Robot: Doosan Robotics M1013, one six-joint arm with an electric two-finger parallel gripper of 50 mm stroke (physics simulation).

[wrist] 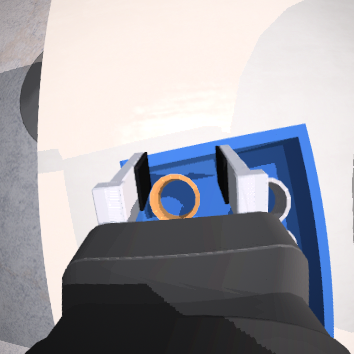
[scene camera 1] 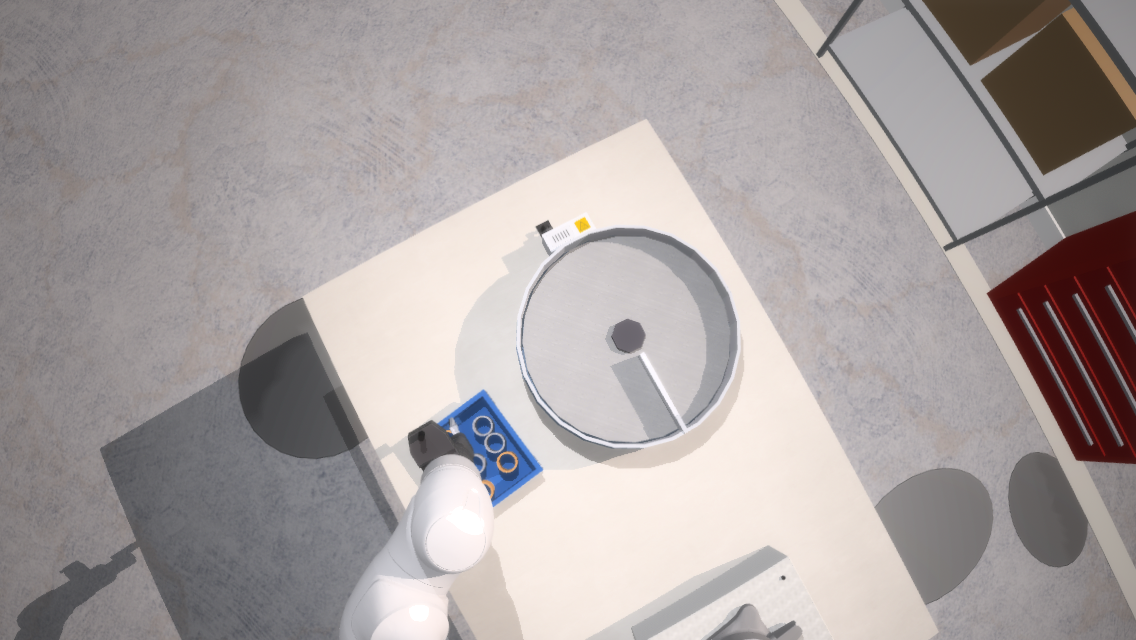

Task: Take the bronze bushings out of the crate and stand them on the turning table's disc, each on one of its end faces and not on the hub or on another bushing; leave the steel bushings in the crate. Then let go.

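Places are measured from the arm's base along level axes (x ahead, y up, z right), in centimetres.
Where they show: gripper, fingertip midpoint: (wrist: 182, 166).
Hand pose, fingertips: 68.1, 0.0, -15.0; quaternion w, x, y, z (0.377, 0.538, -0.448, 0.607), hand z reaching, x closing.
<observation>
After its pixels a point has its place, as x, y, z.
The blue crate (scene camera 1: 514, 431) {60.0, -5.1, -5.2} (wrist: 270, 135) {69.4, -5.1, -8.1} holds the bushings. My gripper (scene camera 1: 452, 430) {68.1, 0.0, -15.0} (wrist: 182, 166) {68.1, 0.0, -15.0} is open over the crate's left corner. In the wrist view its fingers stand on either side of a bronze bushing (wrist: 156, 201) {66.5, -7.3, -18.0}, which shows upright between them, ungripped. Two more bronze bushings (scene camera 1: 516, 462) {55.2, -5.8, -8.6} (scene camera 1: 492, 489) {54.0, -5.8, -15.2} lie in the crate; the arm partly covers one. Steel bushings (scene camera 1: 482, 416) {66.0, -5.8, -8.3} (scene camera 1: 504, 442) {59.5, -5.8, -8.0} (scene camera 1: 483, 466) {58.4, -5.8, -13.9} are also in it. A steel bushing (wrist: 287, 199) {64.3, -5.8, -7.8} shows right of the right finger. The turning table's disc (scene camera 1: 580, 302) {71.6, -4.8, 19.7} carries no bushing around its dark hub (scene camera 1: 628, 335) {60.9, -4.0, 22.8}.
A raised rim (scene camera 1: 519, 341) {72.3, -1.3, 5.8} surrounds the disc, and a thin white bar (scene camera 1: 663, 393) {48.5, -1.2, 20.6} runs from near the hub to that rim. A white box with a yellow label (scene camera 1: 568, 232) {83.9, -4.3, 26.5} adjoins the rim. A light plate (scene camera 1: 739, 608) {9.0, 0.2, 6.8} lies at the table's lower edge. A red cabinet (scene camera 1: 1073, 318) stands far right.
</observation>
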